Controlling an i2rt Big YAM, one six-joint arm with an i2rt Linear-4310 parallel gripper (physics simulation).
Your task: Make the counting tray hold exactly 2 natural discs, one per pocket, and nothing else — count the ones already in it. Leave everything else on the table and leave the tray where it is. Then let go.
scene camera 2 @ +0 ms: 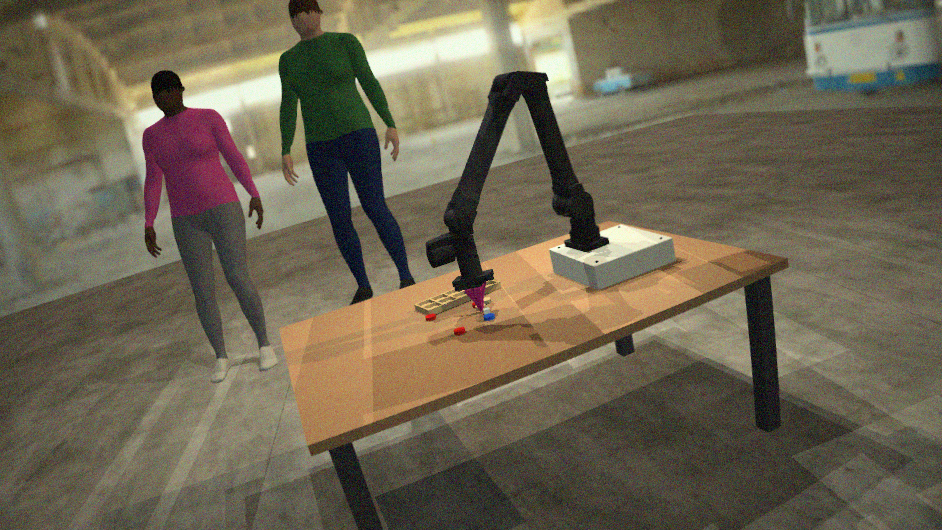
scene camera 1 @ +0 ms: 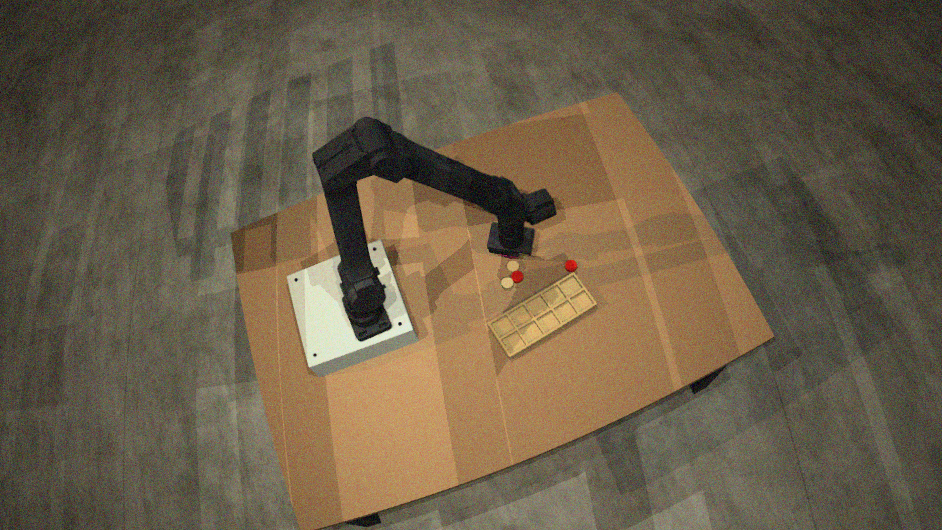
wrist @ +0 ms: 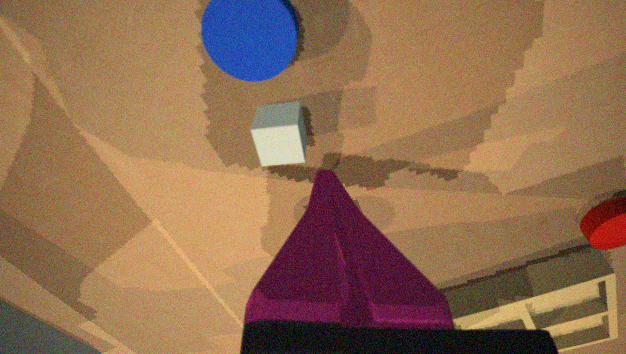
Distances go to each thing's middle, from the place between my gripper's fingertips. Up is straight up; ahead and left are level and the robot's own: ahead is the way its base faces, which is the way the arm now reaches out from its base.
Labels:
My hand is 30 mm to the right of the small pale cube [wrist: 278, 130]. The rest, counted from my hand: blue disc [wrist: 254, 48] 10 mm ahead, 70 mm to the left; then counting tray [scene camera 1: 520, 328] 180 mm to the right, 10 mm above.

